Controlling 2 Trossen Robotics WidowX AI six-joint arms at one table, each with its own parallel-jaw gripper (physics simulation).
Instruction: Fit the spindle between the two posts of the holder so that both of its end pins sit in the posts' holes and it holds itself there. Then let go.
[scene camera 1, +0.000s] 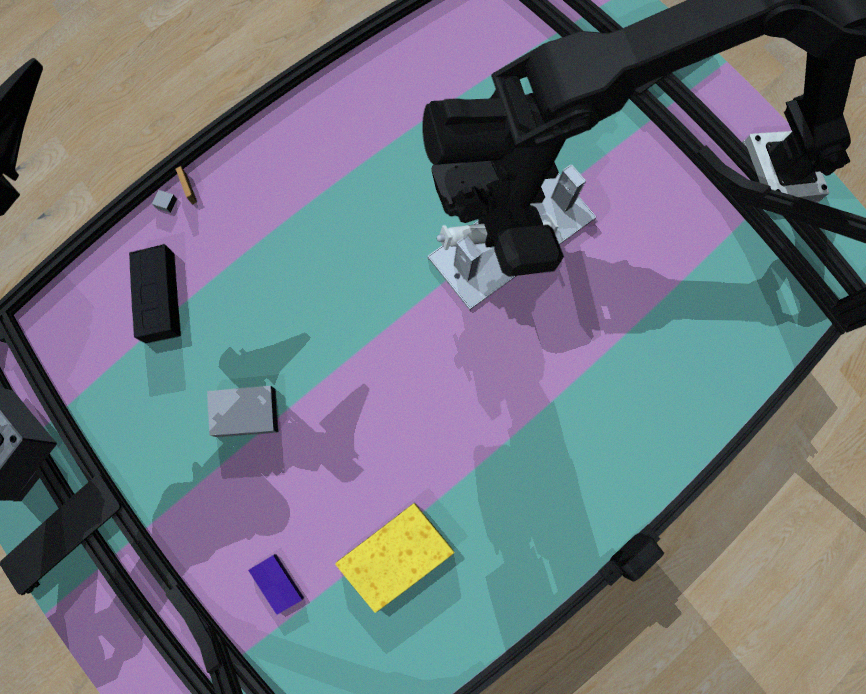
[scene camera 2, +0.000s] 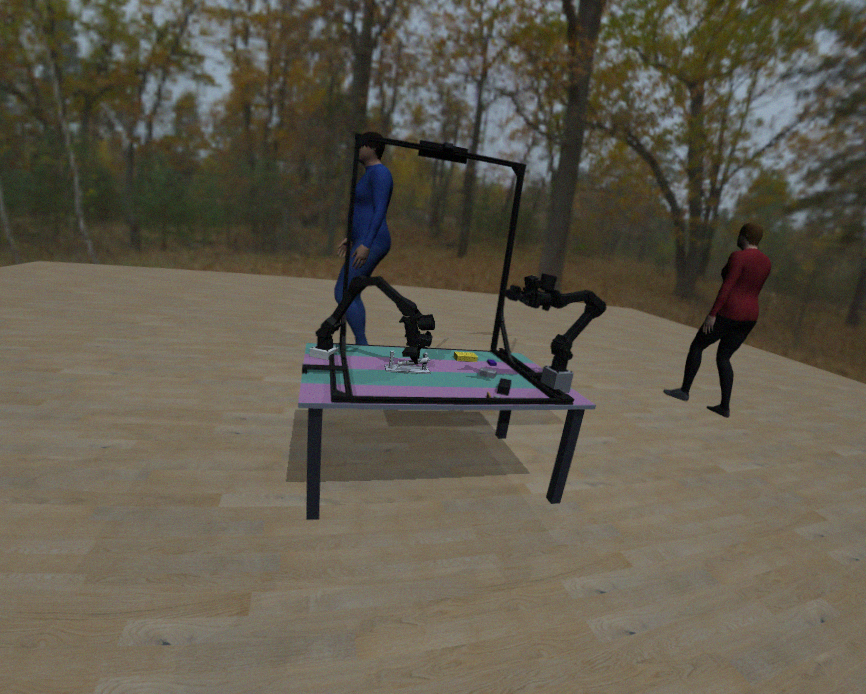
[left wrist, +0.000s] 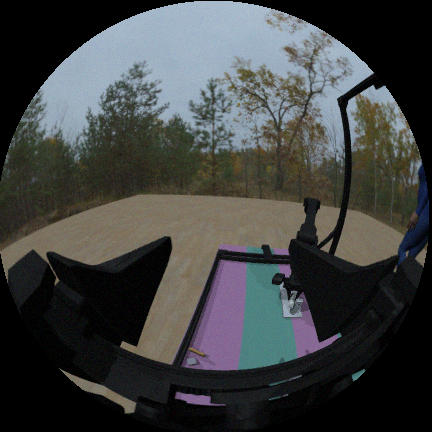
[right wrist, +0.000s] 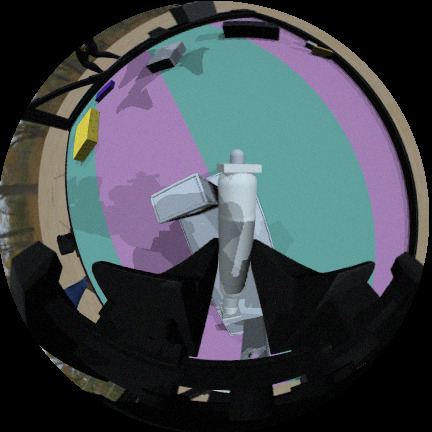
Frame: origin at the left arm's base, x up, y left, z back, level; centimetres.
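Seen in the pictures: left gripper, fingertip midpoint: (scene camera 1: 7, 34) (scene camera 2: 507, 293) (left wrist: 232, 244); right gripper, fingertip midpoint: (scene camera 1: 486, 236) (scene camera 2: 417, 362) (left wrist: 291, 299) (right wrist: 234, 244); left arm's base, link origin: (scene camera 2: 558, 369); right arm's base, link origin: (scene camera 1: 791, 163) (scene camera 2: 324, 347) (right wrist: 220, 393).
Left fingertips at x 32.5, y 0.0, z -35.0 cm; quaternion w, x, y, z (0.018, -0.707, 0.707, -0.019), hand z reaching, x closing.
Note:
Pixels of each thing's top centre, then the offset from my left fingertips to it.
- light grey holder, top centre: (right wrist: 238, 272) (scene camera 1: 514, 234) (scene camera 2: 407, 368) (left wrist: 289, 297) dx -41.2, dy -30.6, dz -26.1 cm
- post, top centre: (right wrist: 175, 199) (scene camera 1: 469, 247) (left wrist: 299, 299) dx -33.7, dy -28.9, dz -18.6 cm
- black box, top centre: (scene camera 1: 148, 289) (scene camera 2: 505, 382) dx -38.6, dy -2.0, dz +7.9 cm
- grey box, top centre: (scene camera 1: 239, 410) (right wrist: 163, 51) (scene camera 2: 487, 370) dx -39.6, dy -20.4, dz +10.7 cm
- purple block, top centre: (scene camera 1: 274, 585) (right wrist: 102, 89) dx -40.6, dy -36.2, dz +23.0 cm
- yellow sponge, top centre: (scene camera 1: 394, 559) (right wrist: 80, 131) (scene camera 2: 465, 354) dx -39.1, dy -44.1, dz +11.5 cm
- small grey cube, top centre: (scene camera 1: 162, 199) dx -40.6, dy +6.9, dz -1.4 cm
- orange piece, top centre: (scene camera 1: 183, 181) dx -39.7, dy +5.8, dz -4.8 cm
The white spindle (right wrist: 237, 200) (scene camera 1: 453, 233) is between the fingers of my right gripper (right wrist: 234, 244) (scene camera 2: 414, 358), which is shut on it. The light grey holder (scene camera 1: 471, 297) (right wrist: 205, 231) (scene camera 2: 408, 370) (left wrist: 292, 315) stands on the table under the right gripper. In the right wrist view the spindle's far end, with its square collar and round pin, lies to the right of one post (right wrist: 180, 201) and overlaps its edge. In scene camera 1 this end shows beside the post, out of its hole. The near end and the other post are partly hidden. My left gripper (left wrist: 232, 244) is open and empty, high at the table's far end.
A black box (scene camera 1: 153, 292), a grey box (scene camera 1: 242, 410), a purple block (scene camera 1: 276, 584) and a yellow sponge (scene camera 1: 394, 557) lie on the table. A small grey cube (scene camera 1: 164, 200) and an orange piece (scene camera 1: 185, 185) lie near the black frame rail (scene camera 1: 238, 133).

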